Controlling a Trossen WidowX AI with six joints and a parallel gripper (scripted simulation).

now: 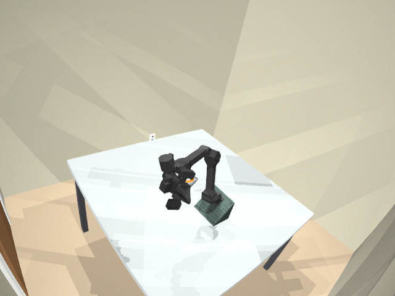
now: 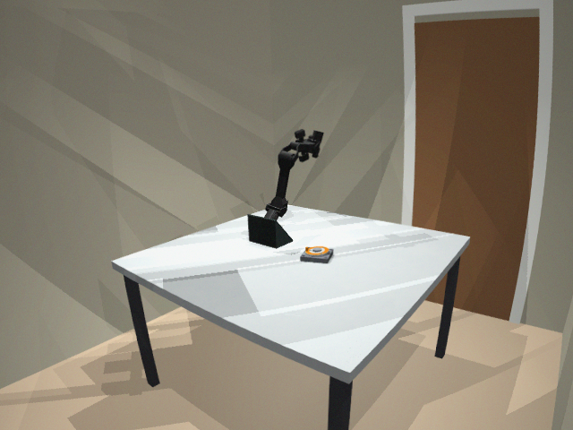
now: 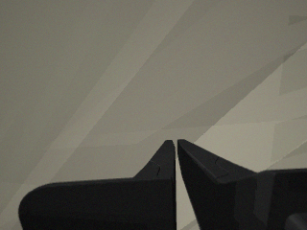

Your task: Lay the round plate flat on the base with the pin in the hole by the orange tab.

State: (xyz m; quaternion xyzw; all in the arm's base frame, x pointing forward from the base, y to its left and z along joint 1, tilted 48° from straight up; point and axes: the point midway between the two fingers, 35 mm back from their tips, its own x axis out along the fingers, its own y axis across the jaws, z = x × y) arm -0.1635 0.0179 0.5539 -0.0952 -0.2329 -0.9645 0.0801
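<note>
Right now the round plate is 53 cm ahead of my gripper tip, 42 cm to the right of it and 41 cm below it. Also, from my gripper tip: square base: 55 cm ahead, 41 cm to the right, 42 cm below.
</note>
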